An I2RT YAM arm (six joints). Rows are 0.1 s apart.
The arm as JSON. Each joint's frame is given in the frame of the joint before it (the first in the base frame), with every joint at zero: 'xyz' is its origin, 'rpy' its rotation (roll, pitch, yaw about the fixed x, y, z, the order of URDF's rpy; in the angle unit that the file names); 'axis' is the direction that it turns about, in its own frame. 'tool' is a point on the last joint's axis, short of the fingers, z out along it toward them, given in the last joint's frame.
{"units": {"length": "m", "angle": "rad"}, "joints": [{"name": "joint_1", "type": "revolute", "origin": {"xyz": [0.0, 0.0, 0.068], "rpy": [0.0, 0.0, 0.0]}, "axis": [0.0, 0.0, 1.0]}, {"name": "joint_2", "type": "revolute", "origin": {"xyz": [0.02, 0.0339, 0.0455], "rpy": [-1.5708, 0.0, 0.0]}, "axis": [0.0, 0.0, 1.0]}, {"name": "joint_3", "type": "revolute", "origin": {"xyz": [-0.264, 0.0, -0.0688], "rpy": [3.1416, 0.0, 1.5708]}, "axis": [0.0, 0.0, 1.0]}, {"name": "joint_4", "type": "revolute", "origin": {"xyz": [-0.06, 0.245, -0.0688], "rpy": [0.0, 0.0, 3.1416]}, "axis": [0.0, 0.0, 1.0]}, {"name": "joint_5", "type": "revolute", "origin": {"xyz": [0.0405, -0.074, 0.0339], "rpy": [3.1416, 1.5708, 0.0]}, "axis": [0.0, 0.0, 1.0]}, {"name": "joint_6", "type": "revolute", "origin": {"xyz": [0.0, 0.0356, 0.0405], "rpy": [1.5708, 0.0, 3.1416]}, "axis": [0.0, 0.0, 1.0]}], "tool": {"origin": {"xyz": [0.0, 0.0, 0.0], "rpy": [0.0, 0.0, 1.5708]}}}
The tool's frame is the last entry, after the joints.
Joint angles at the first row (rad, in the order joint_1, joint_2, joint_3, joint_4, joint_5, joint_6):
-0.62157 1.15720 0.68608 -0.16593 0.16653 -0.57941
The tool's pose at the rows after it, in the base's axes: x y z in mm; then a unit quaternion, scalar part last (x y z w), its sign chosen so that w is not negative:
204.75 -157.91 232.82 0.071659 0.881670 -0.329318 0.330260
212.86 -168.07 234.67 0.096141 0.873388 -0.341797 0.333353
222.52 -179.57 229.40 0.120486 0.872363 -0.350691 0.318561
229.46 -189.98 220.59 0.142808 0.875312 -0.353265 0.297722
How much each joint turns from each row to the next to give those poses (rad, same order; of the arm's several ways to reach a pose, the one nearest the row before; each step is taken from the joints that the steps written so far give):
-0.00898 0.04770 0.02009 0.05127 0.02639 0.01071
-0.00859 0.05141 0.03201 0.04070 0.03144 0.02899
-0.00668 0.07444 0.03549 0.02244 0.04516 0.02706
-0.00969 0.06920 0.02898 0.00395 0.03669 0.02685

